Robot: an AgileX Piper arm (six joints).
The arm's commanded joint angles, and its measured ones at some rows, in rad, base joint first. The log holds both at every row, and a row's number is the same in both.
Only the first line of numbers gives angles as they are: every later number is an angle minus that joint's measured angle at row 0.
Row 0, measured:
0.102, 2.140, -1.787, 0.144, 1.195, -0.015
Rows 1 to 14, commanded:
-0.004, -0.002, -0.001, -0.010, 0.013, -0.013
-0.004, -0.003, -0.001, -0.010, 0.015, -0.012
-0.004, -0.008, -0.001, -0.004, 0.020, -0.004
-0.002, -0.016, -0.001, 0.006, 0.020, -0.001
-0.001, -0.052, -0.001, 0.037, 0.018, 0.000
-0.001, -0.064, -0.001, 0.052, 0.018, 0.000
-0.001, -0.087, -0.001, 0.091, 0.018, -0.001
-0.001, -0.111, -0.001, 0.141, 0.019, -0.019
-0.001, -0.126, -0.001, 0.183, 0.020, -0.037
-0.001, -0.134, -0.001, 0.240, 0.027, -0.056
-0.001, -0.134, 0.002, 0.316, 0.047, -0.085
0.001, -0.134, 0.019, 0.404, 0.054, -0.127
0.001, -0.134, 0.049, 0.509, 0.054, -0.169
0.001, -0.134, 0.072, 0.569, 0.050, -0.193
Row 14, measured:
0.000, -0.128, 0.029, 0.429, 0.020, -0.125
